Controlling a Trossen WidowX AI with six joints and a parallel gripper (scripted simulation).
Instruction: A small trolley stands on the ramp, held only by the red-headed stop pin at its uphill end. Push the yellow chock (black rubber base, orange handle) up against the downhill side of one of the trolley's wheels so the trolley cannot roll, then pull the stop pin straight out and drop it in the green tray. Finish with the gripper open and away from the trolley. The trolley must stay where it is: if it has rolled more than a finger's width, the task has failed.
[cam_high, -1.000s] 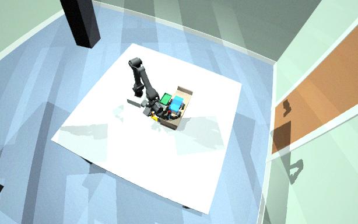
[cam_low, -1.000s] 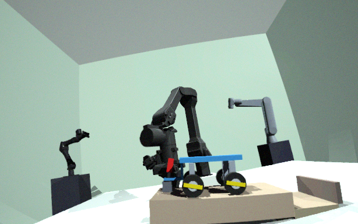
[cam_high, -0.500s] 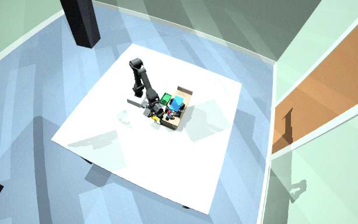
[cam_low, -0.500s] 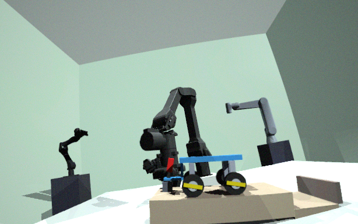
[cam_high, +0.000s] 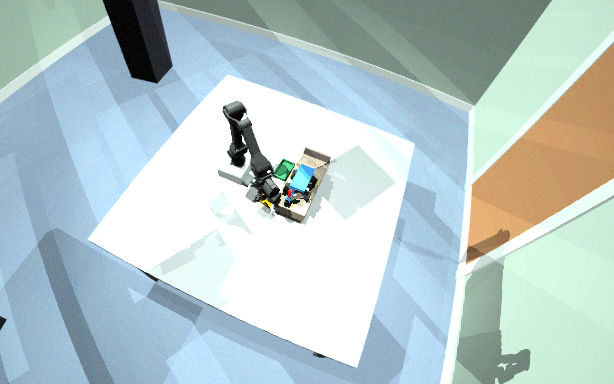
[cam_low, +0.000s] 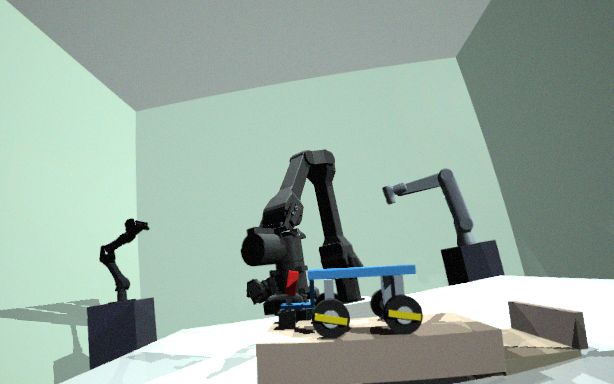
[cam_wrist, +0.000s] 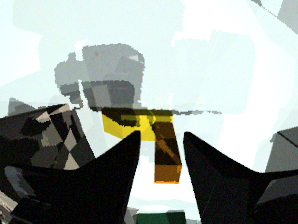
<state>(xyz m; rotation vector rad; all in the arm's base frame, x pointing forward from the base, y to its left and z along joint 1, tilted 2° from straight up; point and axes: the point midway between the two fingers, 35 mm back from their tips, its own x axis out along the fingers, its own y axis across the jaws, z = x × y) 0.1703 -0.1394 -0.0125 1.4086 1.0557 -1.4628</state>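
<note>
The yellow chock is 20 mm ahead of my gripper tip and 10 mm below it. From my gripper tip the other things lie so: red-headed stop pin (130 mm ahead, 10 mm to the right, 100 mm above); then trolley (160 mm ahead, 90 mm to the left, 80 mm above); then dark end wall (200 mm ahead, 350 mm to the left).
</note>
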